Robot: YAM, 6 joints.
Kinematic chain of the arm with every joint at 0, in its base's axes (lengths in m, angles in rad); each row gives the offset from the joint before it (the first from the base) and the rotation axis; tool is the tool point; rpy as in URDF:
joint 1: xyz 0 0 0.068 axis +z
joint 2: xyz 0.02 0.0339 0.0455 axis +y
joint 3: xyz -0.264 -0.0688 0 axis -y
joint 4: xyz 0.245 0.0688 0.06 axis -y
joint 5: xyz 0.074 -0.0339 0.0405 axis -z
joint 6: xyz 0.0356 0 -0.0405 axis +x
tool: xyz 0 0 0 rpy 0 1.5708 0
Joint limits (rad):
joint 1: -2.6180..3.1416
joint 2: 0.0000..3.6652
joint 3: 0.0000..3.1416
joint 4: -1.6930..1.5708
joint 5: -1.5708..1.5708
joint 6: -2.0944..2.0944
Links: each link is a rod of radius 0.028 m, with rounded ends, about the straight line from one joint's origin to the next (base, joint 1, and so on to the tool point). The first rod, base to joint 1, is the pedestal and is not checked.
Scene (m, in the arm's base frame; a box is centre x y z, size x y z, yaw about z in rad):
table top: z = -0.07
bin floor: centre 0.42 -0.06 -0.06 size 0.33 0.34 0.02 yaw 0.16
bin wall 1: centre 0.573 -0.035 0 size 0.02 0.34 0.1 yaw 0.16
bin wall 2: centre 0.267 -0.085 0 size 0.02 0.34 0.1 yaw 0.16
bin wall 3: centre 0.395 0.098 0 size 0.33 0.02 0.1 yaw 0.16
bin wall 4: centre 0.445 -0.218 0 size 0.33 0.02 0.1 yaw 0.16
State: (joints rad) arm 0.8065 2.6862 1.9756 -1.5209 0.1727 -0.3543
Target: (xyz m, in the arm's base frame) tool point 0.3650 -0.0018 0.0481
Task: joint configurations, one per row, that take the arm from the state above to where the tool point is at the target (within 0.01 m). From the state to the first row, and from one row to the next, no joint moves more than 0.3 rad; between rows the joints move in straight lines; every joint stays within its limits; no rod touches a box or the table.
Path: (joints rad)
1: 0.5833 2.6082 2.0127 -1.5783 0.1957 -0.4059
2: 0.3601 2.5301 2.0497 -1.6356 0.2187 -0.4576
3: 0.1368 2.4521 2.0868 -1.6930 0.2417 -0.5092
4: 0.0775 2.5156 1.9151 -1.6804 0.2404 -0.4318
5: 0.0182 2.5791 1.7433 -1.6677 0.2392 -0.3543

